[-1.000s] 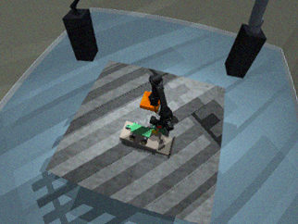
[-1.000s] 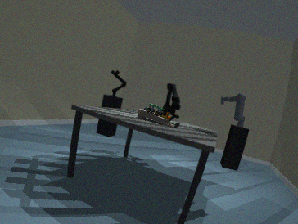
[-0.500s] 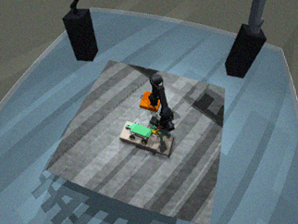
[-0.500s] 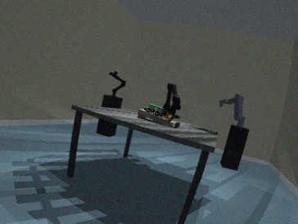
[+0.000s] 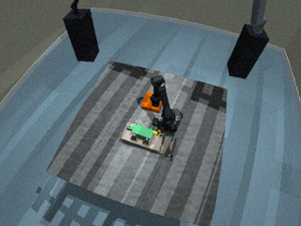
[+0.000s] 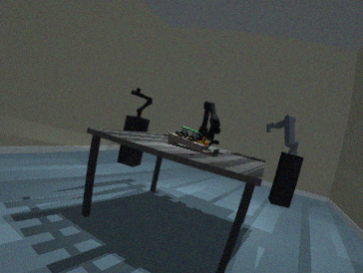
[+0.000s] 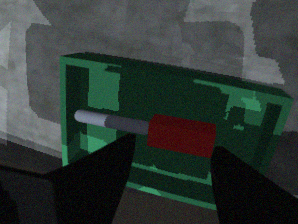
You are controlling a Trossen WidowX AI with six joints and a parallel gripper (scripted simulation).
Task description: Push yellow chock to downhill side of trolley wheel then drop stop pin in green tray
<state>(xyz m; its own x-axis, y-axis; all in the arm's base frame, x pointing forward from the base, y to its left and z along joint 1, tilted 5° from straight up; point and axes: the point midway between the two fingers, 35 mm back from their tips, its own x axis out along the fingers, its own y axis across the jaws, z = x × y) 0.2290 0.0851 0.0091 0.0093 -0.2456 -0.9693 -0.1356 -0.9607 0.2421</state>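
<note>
The stop pin is 2 cm to the right of my gripper tip and 1 cm below it. Also, from my gripper tip: yellow chock (6 cm ahead, 4 cm to the right, 6 cm above); beige ramp (11 cm ahead, 14 cm to the right, 2 cm above); green tray (1 cm to the right, 3 cm below).
</note>
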